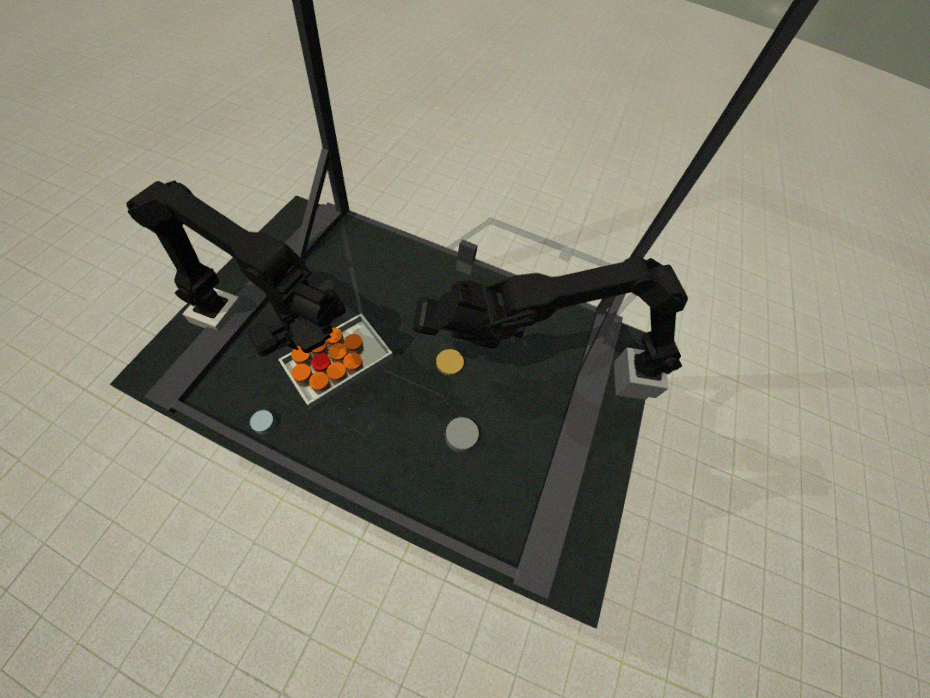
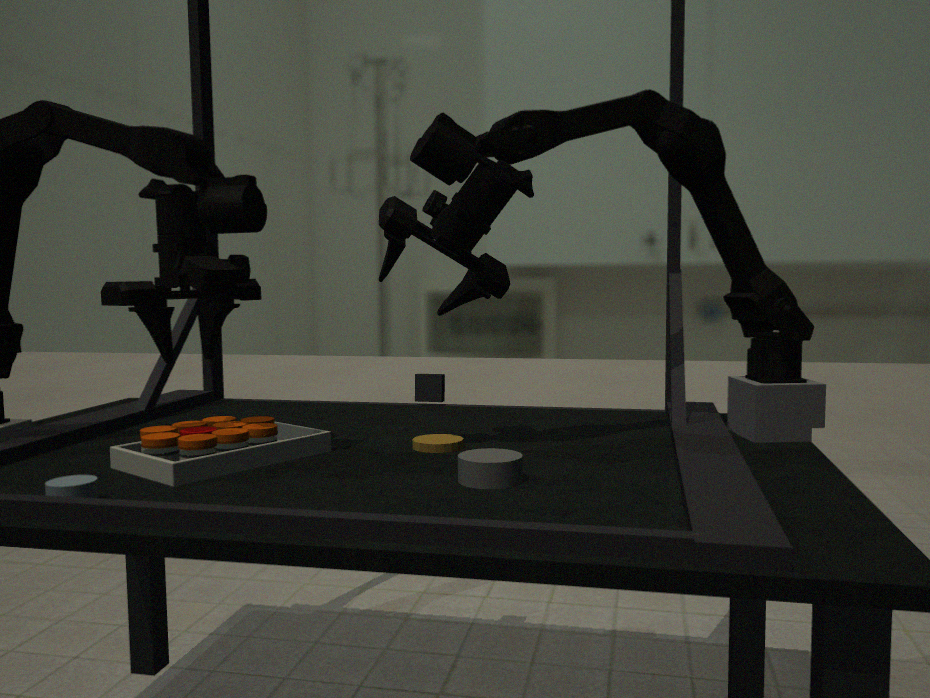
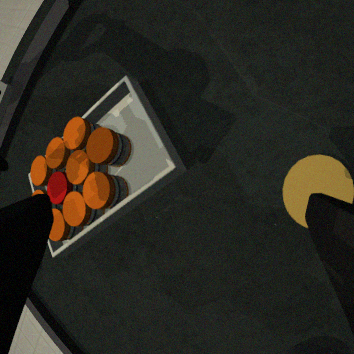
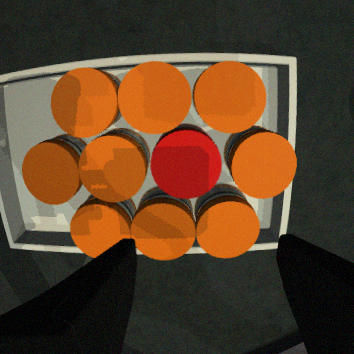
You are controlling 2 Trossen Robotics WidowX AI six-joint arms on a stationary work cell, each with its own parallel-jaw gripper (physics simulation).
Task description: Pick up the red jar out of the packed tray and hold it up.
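Places are measured from the left arm's base along level axes (x ahead, y left, z up), in millimetres.
Pixels of known places: left gripper, fingertip midpoint: [image 1: 437, 325] [image 2: 409, 297] [image 3: 181, 207]; right gripper, fingertip midpoint: [image 2: 188, 361] [image 4: 208, 249]; left arm's base at its link origin: [image 1: 647, 367] [image 2: 775, 380]; right arm's base at its link origin: [image 1: 210, 305].
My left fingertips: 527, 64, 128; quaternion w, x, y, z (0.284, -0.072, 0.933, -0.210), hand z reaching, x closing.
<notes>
Ahead of a thing's pixels: the offset from my left fingertips to its middle, as dx, dy, dz.
The red jar {+267, +48, -183} [image 1: 320, 362] [image 2: 196, 430] [image 3: 57, 187] [image 4: 186, 164] stands in the white tray {+242, +18, -209} [image 1: 376, 334] [image 2: 255, 459] [image 3: 152, 125] [image 4: 293, 115], closely surrounded by several orange-lidded jars {+303, +83, -183} [image 1: 300, 372] {+256, +97, -183} [image 2: 196, 441] {+194, +32, -183} [image 3: 98, 189] [image 4: 230, 96]. Its lid shows; its sides are mostly hidden. My right gripper [image 2: 191, 356] [image 4: 208, 249] is partly open and empty, well above the tray, with its fingers pointing down. My left gripper [image 2: 411, 296] [image 3: 181, 207] is wide open and empty, high above the table to the right of the tray.
A yellow disc {-36, -28, -202} [image 1: 449, 361] [image 2: 437, 443] [image 3: 317, 180] lies right of the tray. A grey cylinder {-91, +159, -193} [image 1: 461, 433] [image 2: 489, 468] stands nearer the front. A pale blue disc {+359, +207, -196} [image 1: 261, 420] [image 2: 71, 484] lies at the front left. Dark frame posts [image 1: 319, 97] [image 2: 676, 225] rise at the table's sides.
</notes>
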